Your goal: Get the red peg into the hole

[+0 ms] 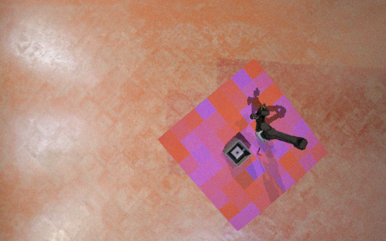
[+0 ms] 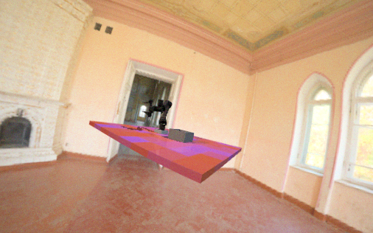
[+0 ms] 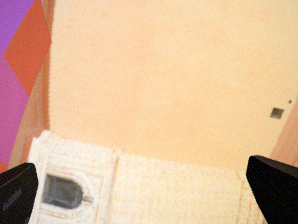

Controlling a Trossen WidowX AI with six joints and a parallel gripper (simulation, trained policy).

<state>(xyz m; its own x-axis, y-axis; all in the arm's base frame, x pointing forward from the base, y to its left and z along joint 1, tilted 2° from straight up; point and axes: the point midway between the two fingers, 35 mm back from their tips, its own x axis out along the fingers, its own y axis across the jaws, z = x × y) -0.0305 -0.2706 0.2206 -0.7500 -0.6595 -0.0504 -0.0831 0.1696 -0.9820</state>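
Right now my gripper tip is 220 mm short of the red peg, 420 mm to the right of it and 210 mm above it. The rest, counted from my gripper tip: grey box 390 mm ahead, 250 mm to the left, 230 mm below; plate 390 mm ahead, 250 mm to the left, 210 mm below.
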